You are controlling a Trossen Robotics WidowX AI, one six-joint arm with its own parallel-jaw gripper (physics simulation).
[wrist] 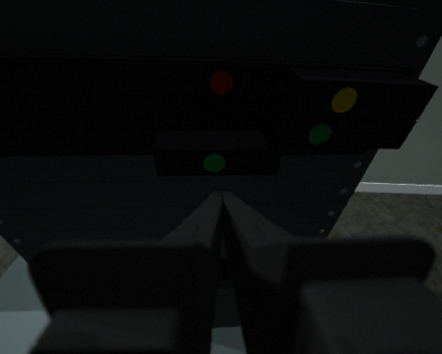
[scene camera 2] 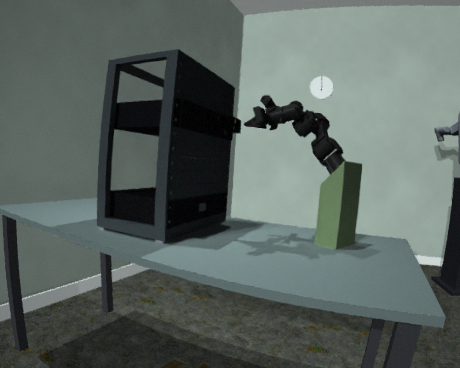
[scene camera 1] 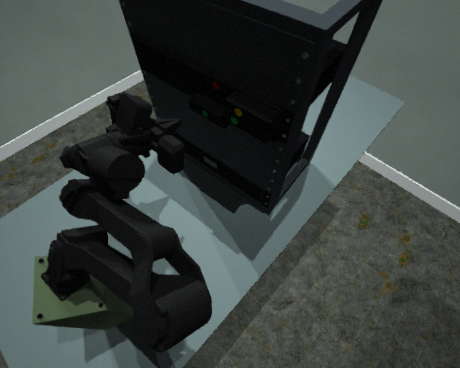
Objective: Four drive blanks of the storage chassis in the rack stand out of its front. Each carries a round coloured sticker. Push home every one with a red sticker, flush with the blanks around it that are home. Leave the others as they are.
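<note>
The storage chassis (scene camera 1: 167,67) (wrist: 75,105) is a dark band across the rack's front. A red-stickered blank (scene camera 1: 215,86) (wrist: 221,82) is at its upper middle; no projecting edge shows around it, though it is very dark. A green-stickered blank (scene camera 1: 205,114) (wrist: 214,163) below it clearly stands out. At the right, a yellow-stickered blank (scene camera 1: 238,112) (wrist: 344,100) stands out, with another green-stickered blank (scene camera 1: 234,121) (wrist: 320,134) just beneath it. My gripper (scene camera 1: 179,122) (scene camera 2: 246,124) (wrist: 221,199) is shut and empty, its tips apart from the front; in the wrist view they appear just below the middle green sticker.
The black rack (scene camera 1: 320,22) (scene camera 2: 167,150) stands on the pale table (scene camera 1: 370,100) (scene camera 2: 300,280). Below the chassis are plain panels and a lower unit with a light label (scene camera 1: 210,161) (scene camera 2: 202,207). My arm's green pedestal (scene camera 1: 45,300) (scene camera 2: 332,210) stands in front of the rack.
</note>
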